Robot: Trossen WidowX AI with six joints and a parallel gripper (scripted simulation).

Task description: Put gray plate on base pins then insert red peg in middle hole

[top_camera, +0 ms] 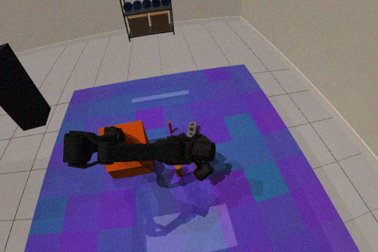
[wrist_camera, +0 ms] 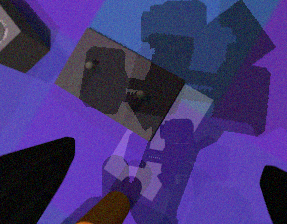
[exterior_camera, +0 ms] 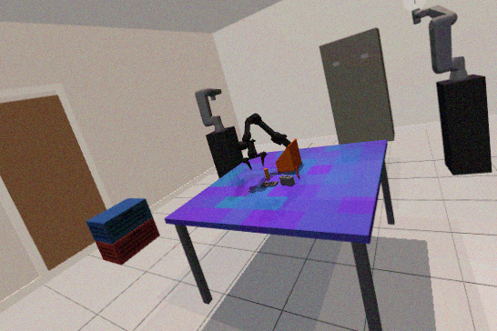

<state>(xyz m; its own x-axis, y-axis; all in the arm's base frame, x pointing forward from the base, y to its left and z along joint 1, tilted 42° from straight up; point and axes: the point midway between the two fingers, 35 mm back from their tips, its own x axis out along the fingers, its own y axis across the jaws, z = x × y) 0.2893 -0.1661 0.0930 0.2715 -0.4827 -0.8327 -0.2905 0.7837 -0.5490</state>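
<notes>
My gripper tip is 4 cm short of the gray plate, 22 cm to the right of it and 8 cm above it. The rest, counted from my gripper tip: orange cylinder 8 cm behind, 2 cm to the left, 8 cm below; then dark gray base 3 cm ahead, 8 cm to the left, 11 cm below; then red peg 6 cm behind, 27 cm to the left, 8 cm below.
</notes>
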